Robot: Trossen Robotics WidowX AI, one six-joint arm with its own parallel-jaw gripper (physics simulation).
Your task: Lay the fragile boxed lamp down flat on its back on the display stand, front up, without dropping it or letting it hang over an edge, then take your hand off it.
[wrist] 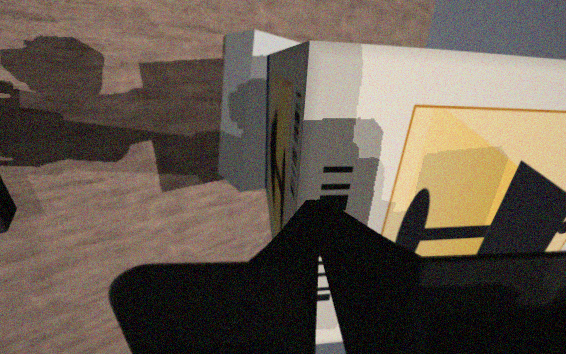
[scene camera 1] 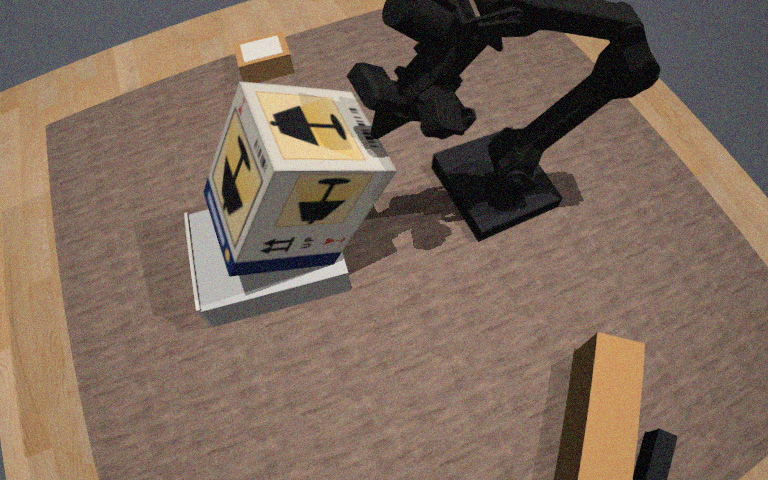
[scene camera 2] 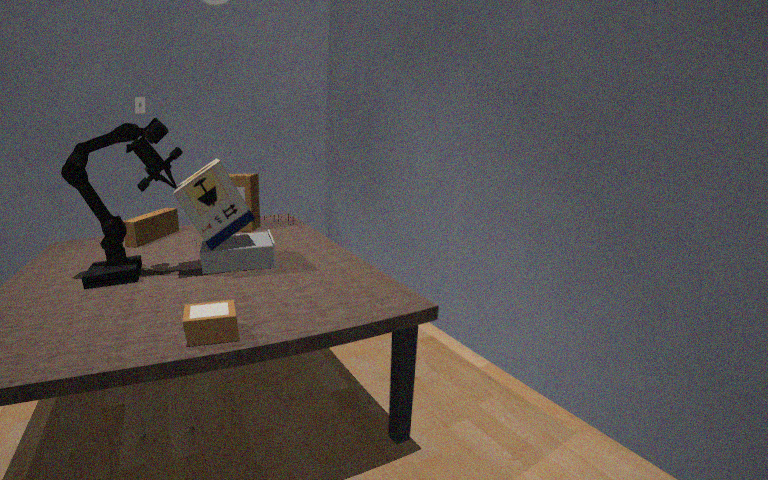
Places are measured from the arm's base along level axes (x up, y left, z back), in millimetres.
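Where they show: gripper, fingertip midpoint: [wrist: 315, 209] [scene camera 1: 373, 136] [scene camera 2: 176, 188]; arm's base, link origin: [scene camera 1: 504, 191] [scene camera 2: 116, 262].
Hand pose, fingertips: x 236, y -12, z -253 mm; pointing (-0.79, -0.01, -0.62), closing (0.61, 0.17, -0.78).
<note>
Each offset is from my fingertips to the top centre of the thing.
The boxed lamp [scene camera 1: 271, 198] [scene camera 2: 209, 203] [wrist: 390, 80], white with yellow lamp pictures and a blue base band, is tilted well off upright over the display stand [scene camera 1: 210, 291] [scene camera 2: 237, 260] [wrist: 240, 60]. It leans toward the arm's base. Its lower edge on the arm side meets the stand near that side's edge; the opposite bottom edge is raised. My gripper [scene camera 1: 373, 134] [scene camera 2: 175, 186] [wrist: 315, 209] is shut and empty. Its tips are at the box's upper part on the arm side, by the barcode, and appear to touch it. The exact contact is hidden behind the fingers in the wrist view.
A small carton with a white label {dx -212, dy -514, dz -104 mm} [scene camera 1: 263, 66] [scene camera 2: 210, 331] stands to one side of the stand. A long orange-brown block {dx -162, dy +479, dz +193 mm} [scene camera 1: 611, 407] and a dark block {dx -222, dy +557, dz +274 mm} [scene camera 1: 656, 455] stand at the lower right in scene camera 1. A tall carton {dx -22, dy +498, dz -244 mm} [scene camera 2: 254, 198] shows behind the boxed lamp.
</note>
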